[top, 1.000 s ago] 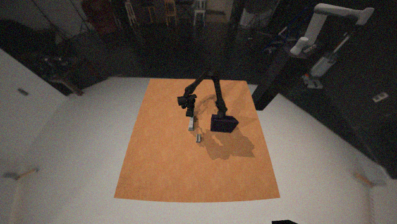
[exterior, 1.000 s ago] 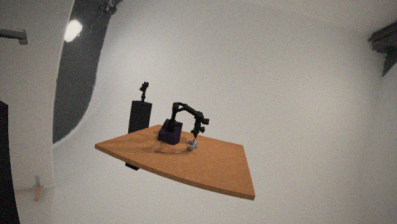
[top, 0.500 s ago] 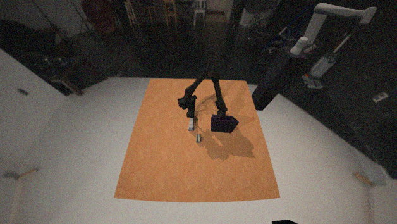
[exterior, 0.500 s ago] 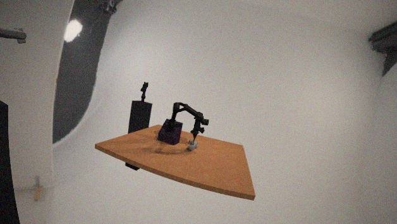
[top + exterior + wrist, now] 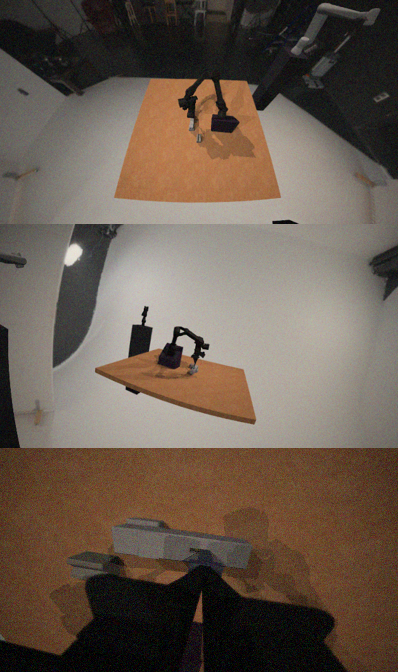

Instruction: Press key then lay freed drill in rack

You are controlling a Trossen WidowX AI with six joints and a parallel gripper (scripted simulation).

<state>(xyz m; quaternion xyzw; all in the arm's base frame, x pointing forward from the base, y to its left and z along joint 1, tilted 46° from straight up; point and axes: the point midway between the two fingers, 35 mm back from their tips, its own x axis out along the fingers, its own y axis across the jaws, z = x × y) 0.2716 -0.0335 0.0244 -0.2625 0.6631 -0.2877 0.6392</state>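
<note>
Now: gripper tip 6 cm to the right of the pale cylindrical drill and 7 cm above it. From my gripper tip the other things lie so: grey rack: 8 cm behind, 21 cm to the left, 10 cm below.
</note>
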